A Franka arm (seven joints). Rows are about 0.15 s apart.
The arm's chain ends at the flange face. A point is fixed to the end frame.
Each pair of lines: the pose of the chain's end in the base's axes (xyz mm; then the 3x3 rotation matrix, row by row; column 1 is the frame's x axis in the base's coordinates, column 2 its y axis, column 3 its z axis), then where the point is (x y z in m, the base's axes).
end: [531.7 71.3 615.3], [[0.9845 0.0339 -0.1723], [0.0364 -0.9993 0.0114], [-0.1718 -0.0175 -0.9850]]
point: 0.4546 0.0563 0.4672
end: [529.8 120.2 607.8], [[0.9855 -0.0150 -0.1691], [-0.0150 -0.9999 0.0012], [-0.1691 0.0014 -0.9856]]
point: 0.4524 0.1062 0.4597
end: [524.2 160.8 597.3], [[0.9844 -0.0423 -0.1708], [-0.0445 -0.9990 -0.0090], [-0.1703 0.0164 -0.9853]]
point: 0.4462 0.1467 0.4496
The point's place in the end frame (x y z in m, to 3 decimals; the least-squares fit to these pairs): -0.051 0.015 0.159
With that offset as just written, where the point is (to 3 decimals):
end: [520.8 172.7 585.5], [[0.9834 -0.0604 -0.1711], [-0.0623 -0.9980 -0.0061], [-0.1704 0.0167 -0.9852]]
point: 0.443 0.160 0.438
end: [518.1 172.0 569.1], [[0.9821 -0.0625 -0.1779], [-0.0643 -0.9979 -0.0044], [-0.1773 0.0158 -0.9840]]
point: 0.439 0.160 0.422
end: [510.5 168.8 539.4], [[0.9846 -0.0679 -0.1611], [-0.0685 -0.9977 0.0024], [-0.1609 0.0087 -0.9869]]
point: 0.434 0.158 0.391
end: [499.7 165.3 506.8], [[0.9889 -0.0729 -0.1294], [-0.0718 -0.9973 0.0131], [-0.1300 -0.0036 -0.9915]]
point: 0.428 0.156 0.356
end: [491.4 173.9 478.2], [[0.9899 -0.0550 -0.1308], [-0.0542 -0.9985 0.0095], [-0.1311 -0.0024 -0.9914]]
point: 0.419 0.163 0.327
